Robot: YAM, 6 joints.
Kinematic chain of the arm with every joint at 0, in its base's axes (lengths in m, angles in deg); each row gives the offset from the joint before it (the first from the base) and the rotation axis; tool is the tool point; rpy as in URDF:
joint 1: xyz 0 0 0.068 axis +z
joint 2: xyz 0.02 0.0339 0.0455 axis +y
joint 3: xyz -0.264 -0.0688 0 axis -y
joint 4: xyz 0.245 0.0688 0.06 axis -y
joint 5: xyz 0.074 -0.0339 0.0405 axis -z
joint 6: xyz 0.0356 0 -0.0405 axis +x
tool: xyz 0 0 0 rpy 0 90 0
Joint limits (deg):
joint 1: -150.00..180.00
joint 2: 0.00..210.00
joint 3: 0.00..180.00
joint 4: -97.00..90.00
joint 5: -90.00..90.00
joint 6: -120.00..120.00
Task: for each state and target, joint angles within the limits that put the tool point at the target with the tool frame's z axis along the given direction. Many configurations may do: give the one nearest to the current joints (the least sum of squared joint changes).
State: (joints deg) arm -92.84 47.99 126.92 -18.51 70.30 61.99
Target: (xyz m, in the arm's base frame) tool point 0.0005 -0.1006 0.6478 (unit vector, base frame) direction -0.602 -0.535 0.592
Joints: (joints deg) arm -74.94 64.85 107.87 15.66 46.11 61.99
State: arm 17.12 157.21 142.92 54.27 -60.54 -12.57
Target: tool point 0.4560 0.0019 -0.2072 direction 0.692 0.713 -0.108
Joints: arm -3.12 194.65 110.24 75.01 -48.59 -12.57
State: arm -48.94 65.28 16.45 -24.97 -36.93 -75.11
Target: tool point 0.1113 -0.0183 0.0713 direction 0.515 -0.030 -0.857
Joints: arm -10.50 52.78 0.12 -6.50 -3.69 -75.11
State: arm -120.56 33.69 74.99 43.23 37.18 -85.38
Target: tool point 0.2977 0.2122 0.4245 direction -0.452 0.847 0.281
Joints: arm -149.88 0.10 102.16 -5.14 73.56 -85.38
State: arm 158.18 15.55 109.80 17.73 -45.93 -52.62
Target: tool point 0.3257 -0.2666 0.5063 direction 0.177 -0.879 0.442
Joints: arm 143.62 25.13 128.78 42.70 -37.08 -52.62
